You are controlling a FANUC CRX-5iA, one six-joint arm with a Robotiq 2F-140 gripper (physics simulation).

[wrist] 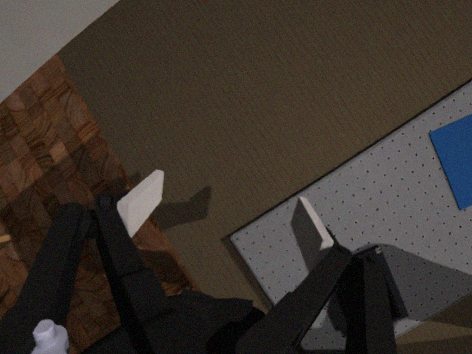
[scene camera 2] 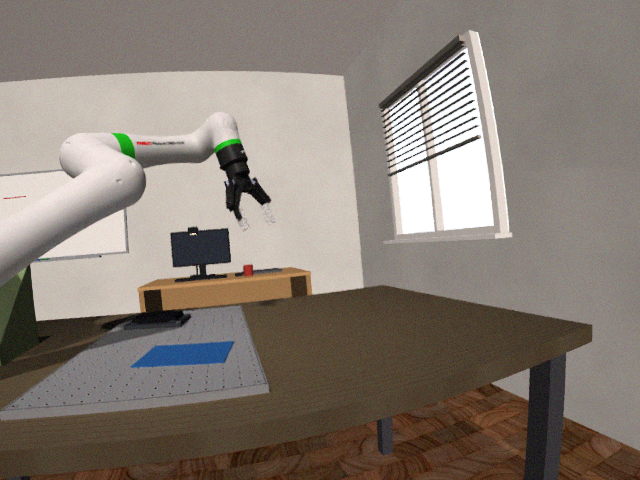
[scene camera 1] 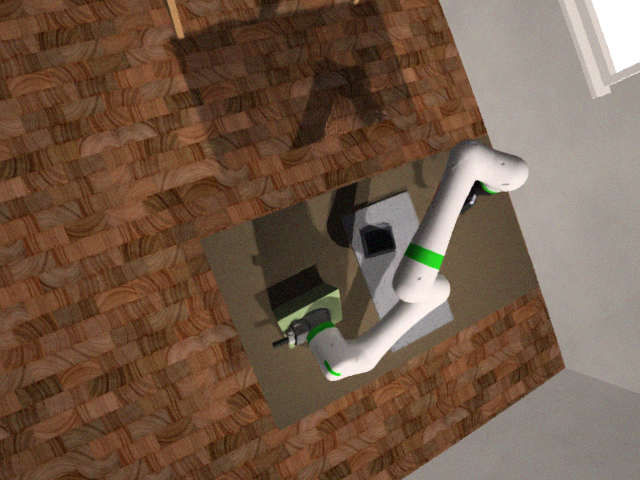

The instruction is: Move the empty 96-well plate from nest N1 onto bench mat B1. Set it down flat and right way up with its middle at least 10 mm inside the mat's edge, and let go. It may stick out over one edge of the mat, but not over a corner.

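Frame: origin at the arm's base, x left, y back, z up, level; centimetres.
Where they show: gripper, fingertip midpoint: (wrist: 229, 198) (scene camera 2: 259, 226); arm's base, link origin: (scene camera 1: 313, 319).
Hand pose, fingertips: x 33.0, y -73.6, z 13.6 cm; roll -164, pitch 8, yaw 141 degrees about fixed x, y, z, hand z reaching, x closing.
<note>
Things, the pixels of their centre, and the offset from my fingertips. Level surfaces: height alone.
- 96-well plate, body centre: (wrist: 369, 295) (scene camera 2: 158, 317) (scene camera 1: 379, 242) dx -11.7, dy +31.4, dz -23.8 cm
- dark nest N1, body centre: (wrist: 366, 292) (scene camera 2: 158, 321) (scene camera 1: 378, 242) dx -11.7, dy +31.4, dz -24.9 cm
- Bench mat B1, surface height: dz -25.4 cm
- grey board, surface height: dz -25.6 cm
- brown table, surface height: dz -26.9 cm
The 96-well plate (scene camera 1: 378, 240) (scene camera 2: 159, 316) looks black and sits low in the dark nest N1 (scene camera 2: 150, 326) at the far part of the grey perforated board. Its wells are too small to make out. Bench mat B1 (scene camera 2: 186, 354) (wrist: 456, 162) is a flat blue rectangle on the same board, with no object seen on it; in scene camera 1 the arm hides it. My gripper (scene camera 1: 467, 204) (scene camera 2: 256, 219) (wrist: 229, 198) is open and empty, high above the table, off to the side of plate and mat. In the wrist view its fingers point down past a board corner; the plate does not show there.
The grey board (scene camera 1: 388, 207) (scene camera 2: 206, 384) (wrist: 380, 172) lies on the brown table (scene camera 1: 496, 248) (scene camera 2: 413, 335) (wrist: 260, 100). A green block (scene camera 1: 320, 308) (scene camera 2: 18, 320) stands beside the arm's base. A wall with a window rises beyond the table's side. A desk with a monitor (scene camera 2: 200, 246) stands behind.
</note>
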